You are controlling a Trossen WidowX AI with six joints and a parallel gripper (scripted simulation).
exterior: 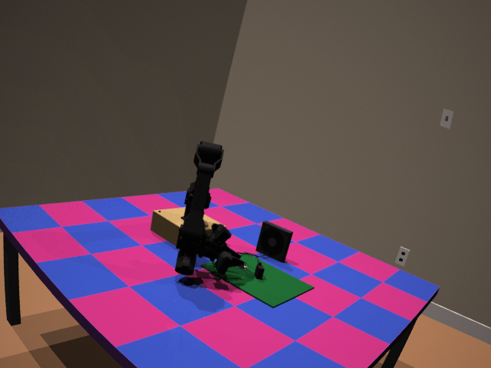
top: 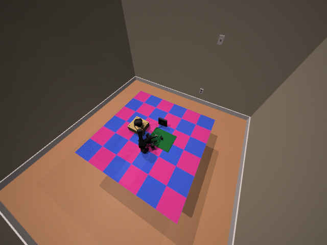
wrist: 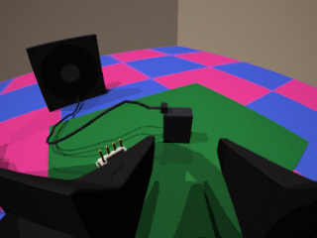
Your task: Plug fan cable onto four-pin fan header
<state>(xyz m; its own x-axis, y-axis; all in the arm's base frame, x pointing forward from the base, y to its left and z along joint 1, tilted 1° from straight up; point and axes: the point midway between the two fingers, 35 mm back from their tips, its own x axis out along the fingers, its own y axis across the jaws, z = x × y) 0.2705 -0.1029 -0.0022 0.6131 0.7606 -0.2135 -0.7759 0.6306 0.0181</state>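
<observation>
My gripper tip is now 40 mm short of the black fan plug, 50 mm to the right of it and 40 mm above it. From my gripper tip the other things lie so: black fan (40 mm behind, 250 mm to the left); then green board (40 mm ahead, 60 mm to the left, 70 mm below).
</observation>
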